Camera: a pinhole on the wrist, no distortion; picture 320 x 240 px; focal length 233.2 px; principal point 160.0 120.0 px. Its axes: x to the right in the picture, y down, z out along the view. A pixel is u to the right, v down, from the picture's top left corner.
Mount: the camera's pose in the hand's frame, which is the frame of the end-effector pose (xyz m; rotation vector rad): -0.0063 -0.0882 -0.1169 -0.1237 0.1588 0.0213
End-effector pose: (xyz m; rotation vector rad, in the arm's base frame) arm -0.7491 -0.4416 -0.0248 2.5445 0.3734 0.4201
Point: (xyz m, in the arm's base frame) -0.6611 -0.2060 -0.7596
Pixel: outside the picture
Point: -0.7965 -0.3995 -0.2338
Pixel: 48.3 21.2
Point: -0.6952 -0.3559 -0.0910
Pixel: 226.8 77.4
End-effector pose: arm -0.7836 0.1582 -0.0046 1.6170 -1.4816 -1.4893
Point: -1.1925 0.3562 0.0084
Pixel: 79.6 176.5
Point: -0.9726 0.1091 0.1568
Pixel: outside the picture
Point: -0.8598 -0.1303 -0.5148
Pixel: outside the picture
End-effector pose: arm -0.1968 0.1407 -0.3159 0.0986 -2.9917 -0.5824
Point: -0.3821 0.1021 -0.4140
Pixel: 305.9 112.6
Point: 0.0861 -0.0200 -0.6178
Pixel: outside the picture
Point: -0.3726 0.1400 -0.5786
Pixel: 218.3 88.0
